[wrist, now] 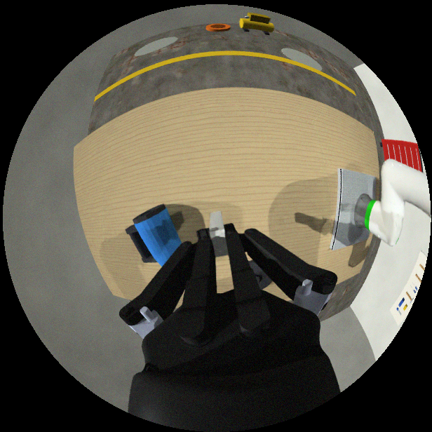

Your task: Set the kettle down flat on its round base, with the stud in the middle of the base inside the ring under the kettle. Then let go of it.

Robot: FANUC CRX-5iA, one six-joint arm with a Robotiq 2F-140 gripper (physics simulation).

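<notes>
The kettle (159,237) has a blue body, a dark end toward the upper left and a black handle on its left side. It stands or lies left of my gripper on the wooden table; it looks tilted, but I cannot tell which end is its underside. My gripper (217,221) is shut and empty, with its light tips together, to the right of the kettle and apart from it. A dark round thing (259,275), possibly the base, is partly hidden behind the right finger. The stud and the ring under the kettle cannot be made out.
A grey plate (352,192) and a white arm part with a green ring (394,210) are at the right edge of the wooden table (225,140). A red slatted object (402,154) is beyond them. A yellow object (256,24) and an orange ring (207,28) are far back.
</notes>
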